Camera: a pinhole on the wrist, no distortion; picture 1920 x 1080 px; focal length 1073.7 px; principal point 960.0 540.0 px. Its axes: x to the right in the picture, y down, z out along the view. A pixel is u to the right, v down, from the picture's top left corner.
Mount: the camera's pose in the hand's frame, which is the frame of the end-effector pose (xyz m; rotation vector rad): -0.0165 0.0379 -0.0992 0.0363 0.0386 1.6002
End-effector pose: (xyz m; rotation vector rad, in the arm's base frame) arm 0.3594 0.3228 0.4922 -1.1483 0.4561 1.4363
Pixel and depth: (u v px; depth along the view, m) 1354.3 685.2 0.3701
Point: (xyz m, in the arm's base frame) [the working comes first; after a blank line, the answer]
In the camera's frame: 0.1359 0.0500 0.3701

0.0900 0.4754 0.5984
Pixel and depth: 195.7 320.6 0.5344
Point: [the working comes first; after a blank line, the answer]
In the camera's frame: -0.3804 -0.1092 0.5344

0.5265 0.8228 0.6861
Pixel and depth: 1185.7 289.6 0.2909
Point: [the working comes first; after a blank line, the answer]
In the camera's frame: 0.0611 -0.0678 0.2909

0.2063 0.4848 0.4882
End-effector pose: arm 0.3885 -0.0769 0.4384 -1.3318 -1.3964 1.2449
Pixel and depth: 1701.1 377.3 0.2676
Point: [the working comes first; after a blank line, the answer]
In the camera's frame: 0.1847 -0.0405 0.2676

0.2635 -0.0758 0.1869
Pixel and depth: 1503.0 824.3 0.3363
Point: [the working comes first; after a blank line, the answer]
In the camera's frame: 0.1701 0.0890 0.3363

0.2001 -0.2082 0.2004
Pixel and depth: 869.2 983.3 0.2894
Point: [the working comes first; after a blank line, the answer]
In the camera's frame: -0.0245 0.1195 0.2894

0.2118 -0.2202 0.4022
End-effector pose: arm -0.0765 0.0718 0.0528 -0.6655 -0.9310 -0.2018
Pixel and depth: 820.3 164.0 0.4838
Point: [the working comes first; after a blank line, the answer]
In the camera's frame: -0.0629 -0.1694 0.4838

-0.2331 0.3069 0.3586
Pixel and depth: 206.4 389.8 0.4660
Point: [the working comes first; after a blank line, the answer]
In the camera's frame: -0.3271 -0.0652 0.4660

-0.3987 0.0783 0.3942
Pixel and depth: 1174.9 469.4 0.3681
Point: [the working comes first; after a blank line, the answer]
In the camera's frame: 0.0737 -0.0242 0.3681

-0.1941 0.3260 0.1322
